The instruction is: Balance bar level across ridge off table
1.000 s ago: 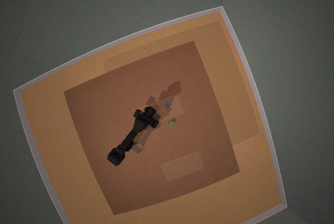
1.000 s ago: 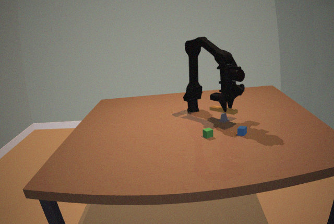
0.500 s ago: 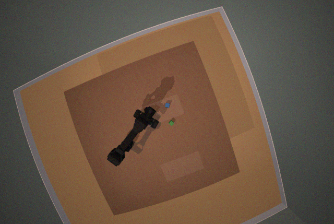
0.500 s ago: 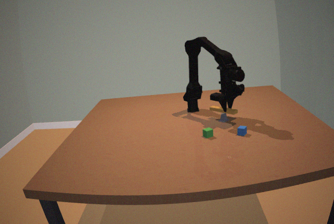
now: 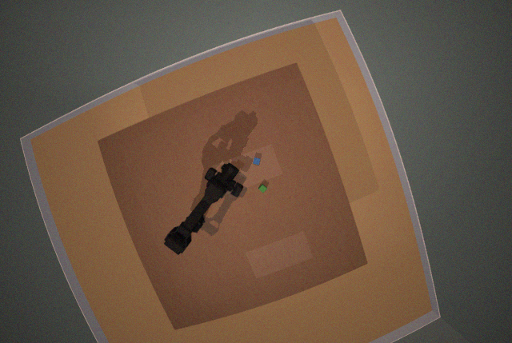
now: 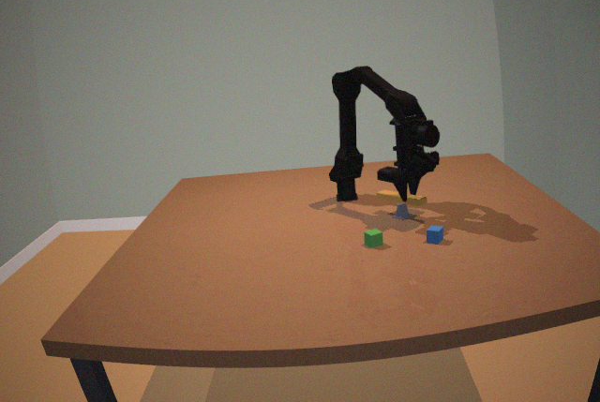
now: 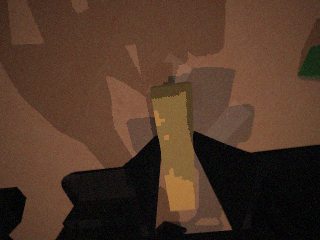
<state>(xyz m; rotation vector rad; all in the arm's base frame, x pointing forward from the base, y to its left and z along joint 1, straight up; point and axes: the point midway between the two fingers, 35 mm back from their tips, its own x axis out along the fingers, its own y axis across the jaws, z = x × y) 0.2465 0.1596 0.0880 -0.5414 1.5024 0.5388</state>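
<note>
Now: the yellow bar 2 cm to the right of my gripper tip and 2 cm behind it. Also, from my gripper tip: blue cube 18 cm ahead, 4 cm to the left, 4 cm below; green cube 16 cm ahead, 12 cm to the right, 4 cm below.
</note>
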